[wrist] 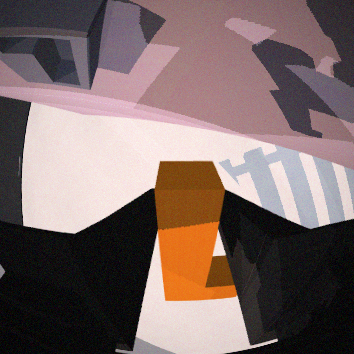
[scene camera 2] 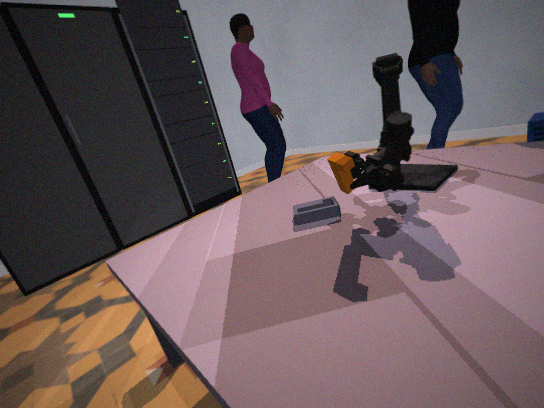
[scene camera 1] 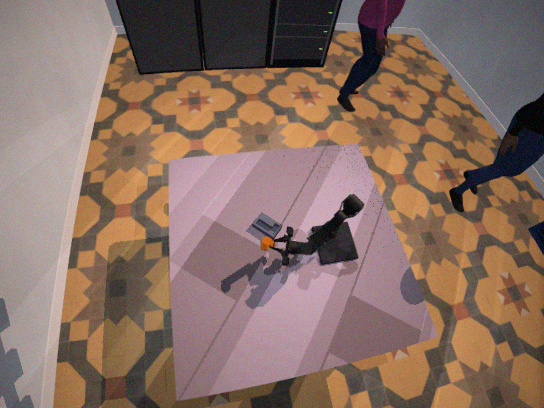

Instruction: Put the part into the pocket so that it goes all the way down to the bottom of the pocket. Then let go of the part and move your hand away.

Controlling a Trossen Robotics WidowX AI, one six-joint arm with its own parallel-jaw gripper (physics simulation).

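Frame: origin at the arm's base, x ahead, y left, z up, level; millimetres.
Where they show: gripper, between the fingertips: (wrist: pixel 186 195) (scene camera 2: pixel 346 185) (scene camera 1: pixel 270 244).
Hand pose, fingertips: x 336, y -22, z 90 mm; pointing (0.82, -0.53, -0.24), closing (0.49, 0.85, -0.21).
Observation:
After its pixels a point has its place.
The orange part (scene camera 1: pixel 267 243) {x 369, y 0, z 179 mm} (scene camera 2: pixel 342 171) {x 395, y 1, z 146 mm} (wrist: pixel 187 255) {x 335, y -13, z 123 mm} has a short side leg at its far end in the wrist view. My gripper (scene camera 1: pixel 273 244) {x 336, y -22, z 90 mm} (scene camera 2: pixel 352 172) (wrist: pixel 186 195) {x 336, y -22, z 90 mm} is shut on it, pointing nearly level, and holds it above the table, outside the pocket. In scene camera 2 the part stands tall and slightly tilted. The grey block with the pocket (scene camera 1: pixel 266 225) {x 295, y -163, z -8 mm} (scene camera 2: pixel 317 217) {x 330, y -135, z -12 mm} (wrist: pixel 47 17) {x 265, y -92, z 4 mm} lies on the table beside the part, apart from it. Its slot faces up in the scene views. The block is cut off at the wrist view's top left, and the pocket's bottom is hidden.
The pink table (scene camera 1: pixel 225 350) {x 696, y 358, z -24 mm} (scene camera 2: pixel 300 360) {x 769, y 62, z -24 mm} carries the arm's black base plate (scene camera 1: pixel 340 245) {x -48, y 86, z -6 mm} (scene camera 2: pixel 430 176) {x 5, y 120, z -8 mm}. Arm shadows fall across the table. Dark cabinets (scene camera 1: pixel 165 35) (scene camera 2: pixel 95 100) and two people (scene camera 1: pixel 367 50) (scene camera 2: pixel 252 80) stand beyond the table.

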